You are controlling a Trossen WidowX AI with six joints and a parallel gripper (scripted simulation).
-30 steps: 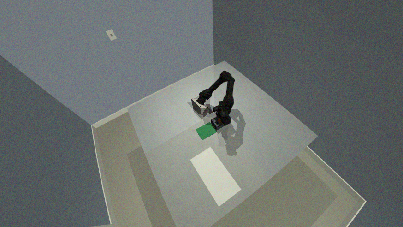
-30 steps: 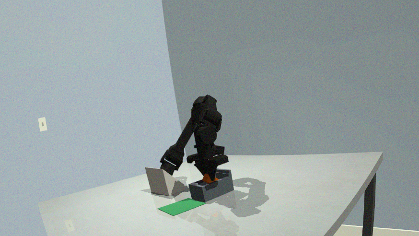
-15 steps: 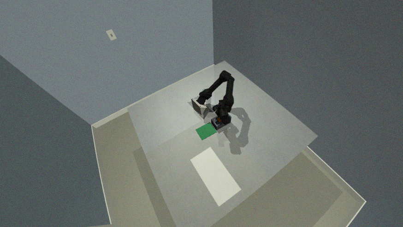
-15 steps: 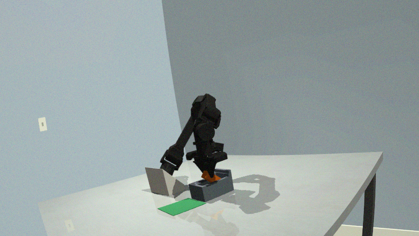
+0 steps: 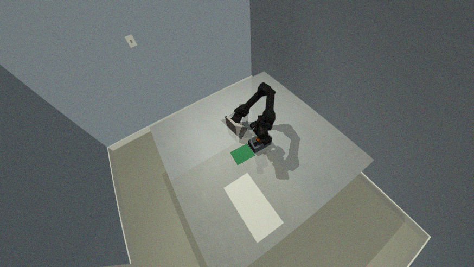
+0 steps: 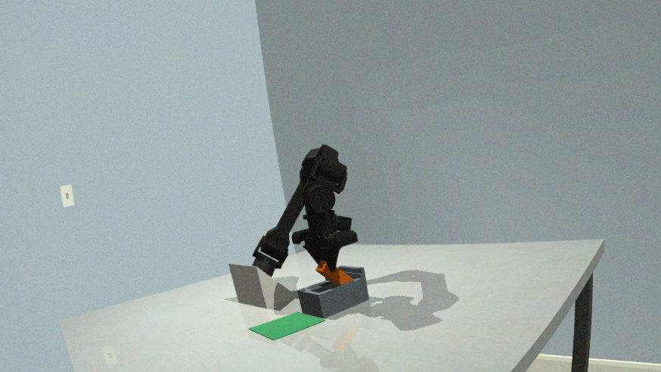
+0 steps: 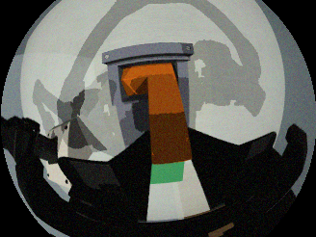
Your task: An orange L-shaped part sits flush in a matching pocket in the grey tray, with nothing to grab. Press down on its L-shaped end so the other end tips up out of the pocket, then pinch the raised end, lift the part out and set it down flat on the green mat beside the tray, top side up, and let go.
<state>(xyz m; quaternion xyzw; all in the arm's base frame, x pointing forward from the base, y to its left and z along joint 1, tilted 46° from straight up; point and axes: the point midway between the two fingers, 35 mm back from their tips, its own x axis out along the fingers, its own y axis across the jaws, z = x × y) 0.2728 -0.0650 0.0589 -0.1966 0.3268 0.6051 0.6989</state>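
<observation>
Now: gripper tip 14 cm to the left of the green mat, 12 cm above it and 4 cm past it. The rest, counted from my gripper tip: orange L-shaped part: 3 cm to the left, 3 cm below, 1 cm behind.
</observation>
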